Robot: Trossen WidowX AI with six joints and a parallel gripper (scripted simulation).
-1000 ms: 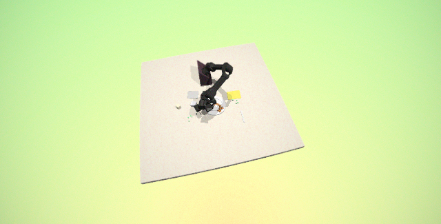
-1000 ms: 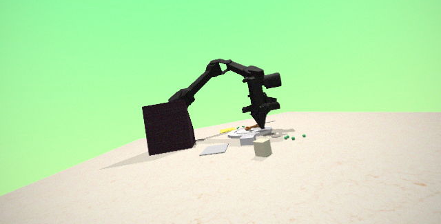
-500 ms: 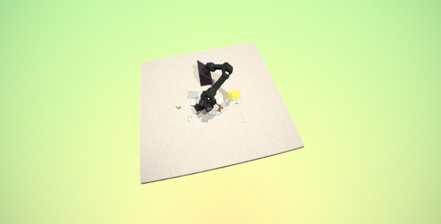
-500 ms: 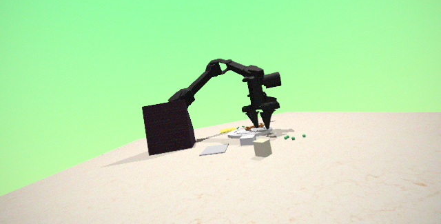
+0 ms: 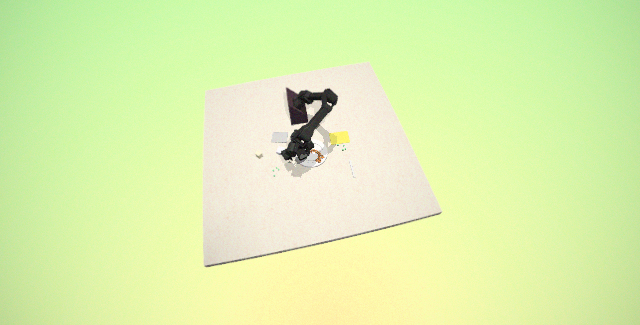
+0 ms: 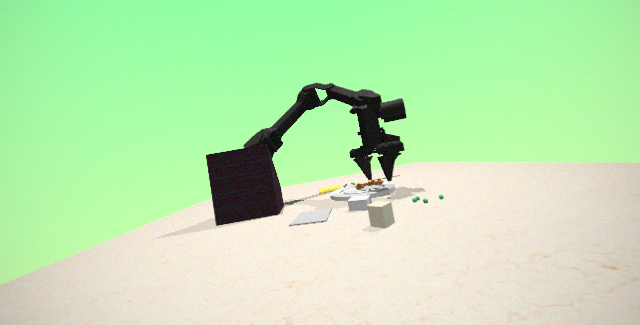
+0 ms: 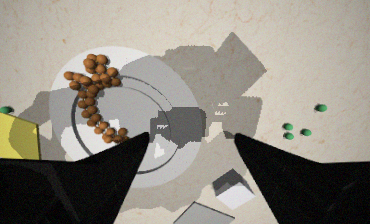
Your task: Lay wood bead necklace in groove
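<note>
My gripper tip is 8 cm to the right of the round white bead board, 4 cm past it and 3 cm above it. Round my gripper tip: cream cube (24 cm to the right, 7 cm behind, 2 cm below); yellow card (27 cm to the left, 13 cm behind, 4 cm below); grey flat plate (20 cm behind, 11 cm to the right, 4 cm below).
</note>
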